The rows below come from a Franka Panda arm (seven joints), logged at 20 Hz.
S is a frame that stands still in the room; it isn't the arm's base.
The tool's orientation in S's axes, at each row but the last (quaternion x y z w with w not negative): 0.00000 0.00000 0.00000 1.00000; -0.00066 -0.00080 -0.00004 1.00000; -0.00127 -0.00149 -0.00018 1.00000; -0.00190 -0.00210 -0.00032 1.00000; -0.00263 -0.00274 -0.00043 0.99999; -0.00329 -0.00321 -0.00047 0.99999; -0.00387 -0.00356 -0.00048 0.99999; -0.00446 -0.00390 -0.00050 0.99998
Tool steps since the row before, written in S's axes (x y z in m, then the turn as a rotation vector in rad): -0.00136 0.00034 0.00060 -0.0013 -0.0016 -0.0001; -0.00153 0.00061 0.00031 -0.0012 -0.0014 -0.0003; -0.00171 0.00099 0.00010 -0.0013 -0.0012 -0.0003; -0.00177 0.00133 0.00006 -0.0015 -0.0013 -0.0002; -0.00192 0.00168 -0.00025 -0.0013 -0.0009 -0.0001; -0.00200 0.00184 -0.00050 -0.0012 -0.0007 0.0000; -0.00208 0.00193 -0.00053 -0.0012 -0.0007 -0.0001; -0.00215 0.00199 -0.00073 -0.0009 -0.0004 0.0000
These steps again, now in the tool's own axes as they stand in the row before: -0.00136 0.00034 0.00060 -0.0013 -0.0016 -0.0001; -0.00153 0.00061 0.00031 -0.0012 -0.0014 -0.0003; -0.00171 0.00099 0.00011 -0.0013 -0.0012 -0.0003; -0.00177 0.00133 0.00007 -0.0015 -0.0013 -0.0002; -0.00192 0.00168 -0.00023 -0.0013 -0.0009 -0.0001; -0.00200 0.00184 -0.00048 -0.0012 -0.0007 0.0000; -0.00209 0.00193 -0.00050 -0.0012 -0.0007 -0.0001; -0.00216 0.00199 -0.00070 -0.0009 -0.0004 0.0000
